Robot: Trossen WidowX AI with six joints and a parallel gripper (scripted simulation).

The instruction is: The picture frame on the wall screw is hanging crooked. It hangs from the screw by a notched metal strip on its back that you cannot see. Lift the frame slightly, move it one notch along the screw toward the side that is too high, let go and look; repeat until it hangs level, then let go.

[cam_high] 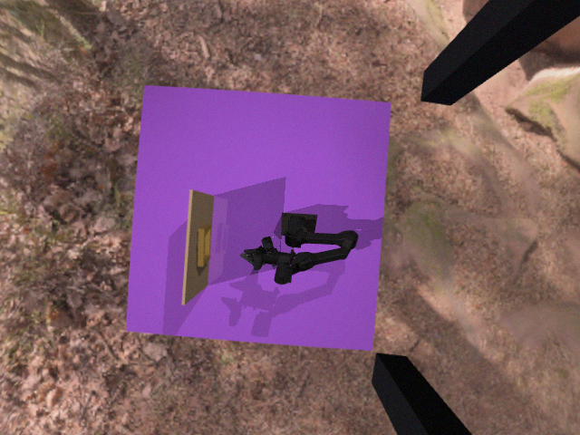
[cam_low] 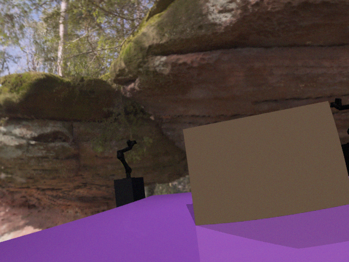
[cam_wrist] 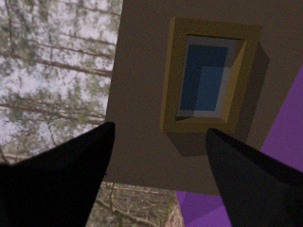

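My gripper tip is now 20 cm short of the picture frame and 9 cm above it. The rest, counted from my gripper tip: tan wall panel 21 cm ahead, 10 cm below.
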